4 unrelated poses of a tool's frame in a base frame.
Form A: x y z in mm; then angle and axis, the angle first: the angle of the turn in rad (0 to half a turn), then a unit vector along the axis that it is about.
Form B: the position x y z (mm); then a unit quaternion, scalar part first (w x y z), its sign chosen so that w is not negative. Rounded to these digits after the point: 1 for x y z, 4 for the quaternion.
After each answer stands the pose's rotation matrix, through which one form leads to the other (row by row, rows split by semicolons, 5 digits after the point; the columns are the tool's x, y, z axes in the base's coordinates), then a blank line. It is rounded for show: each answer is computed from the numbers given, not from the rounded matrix.
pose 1, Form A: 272.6, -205.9, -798.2, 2.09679, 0.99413, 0.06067, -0.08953
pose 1, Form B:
272.6, -205.9, -798.2, 0.4990, 0.8615, 0.0526, -0.0776
0.98243 0.16802 -0.08122; 0.01317 -0.49654 -0.86791; -0.18616 0.85159 -0.49003

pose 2, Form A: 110.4, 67.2, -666.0, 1.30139, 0.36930, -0.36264, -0.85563
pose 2, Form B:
110.4, 67.2, -666.0, 0.7957, 0.2237, -0.2197, -0.5183
0.36624 0.72649 -0.58144; -0.92305 0.36267 -0.12828; 0.11768 0.58368 0.80341

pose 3, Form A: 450.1, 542.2, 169.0, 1.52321, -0.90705, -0.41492, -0.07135
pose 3, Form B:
450.1, 542.2, 169.0, 0.7237, -0.6259, -0.2863, -0.0492
0.83118 0.42972 -0.35281; 0.28718 0.21154 0.93422; 0.47609 -0.87783 0.05242

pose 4, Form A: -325.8, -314.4, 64.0, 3.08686, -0.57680, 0.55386, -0.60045
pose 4, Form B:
-325.8, -314.4, 64.0, 0.0274, -0.5766, 0.5537, -0.6002
-0.33360 -0.60561 0.72246; -0.67130 -0.38544 -0.63308; 0.66186 -0.69619 -0.27796

